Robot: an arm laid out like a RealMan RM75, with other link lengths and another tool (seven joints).
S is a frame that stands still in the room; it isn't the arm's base.
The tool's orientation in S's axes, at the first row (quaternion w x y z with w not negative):
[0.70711, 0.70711, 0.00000, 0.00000]
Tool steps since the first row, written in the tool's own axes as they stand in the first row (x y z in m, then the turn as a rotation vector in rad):
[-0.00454, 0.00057, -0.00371, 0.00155, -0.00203, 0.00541]
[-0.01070, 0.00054, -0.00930, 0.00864, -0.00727, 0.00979]
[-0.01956, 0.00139, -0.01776, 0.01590, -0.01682, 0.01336]
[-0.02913, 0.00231, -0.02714, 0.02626, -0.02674, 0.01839]
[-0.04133, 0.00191, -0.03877, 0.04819, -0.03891, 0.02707]
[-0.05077, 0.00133, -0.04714, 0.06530, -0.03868, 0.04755]
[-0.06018, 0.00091, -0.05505, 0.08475, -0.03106, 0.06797]
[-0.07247, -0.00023, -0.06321, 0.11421, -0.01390, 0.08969]
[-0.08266, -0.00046, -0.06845, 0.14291, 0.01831, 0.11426]
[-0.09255, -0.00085, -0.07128, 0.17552, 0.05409, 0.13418]
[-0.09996, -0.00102, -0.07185, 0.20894, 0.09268, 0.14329]
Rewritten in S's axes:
[-0.00454, 0.00371, 0.00057, 0.00155, -0.00541, -0.00203]
[-0.01070, 0.00930, 0.00054, 0.00864, -0.00979, -0.00727]
[-0.01956, 0.01776, 0.00139, 0.01590, -0.01336, -0.01682]
[-0.02913, 0.02714, 0.00231, 0.02626, -0.01839, -0.02674]
[-0.04133, 0.03877, 0.00191, 0.04819, -0.02707, -0.03891]
[-0.05077, 0.04714, 0.00133, 0.06530, -0.04755, -0.03868]
[-0.06018, 0.05505, 0.00091, 0.08475, -0.06797, -0.03106]
[-0.07247, 0.06321, -0.00023, 0.11421, -0.08969, -0.01390]
[-0.08266, 0.06845, -0.00046, 0.14291, -0.11426, 0.01831]
[-0.09255, 0.07128, -0.00085, 0.17552, -0.13418, 0.05409]
[-0.09996, 0.07185, -0.00102, 0.20894, -0.14329, 0.09268]

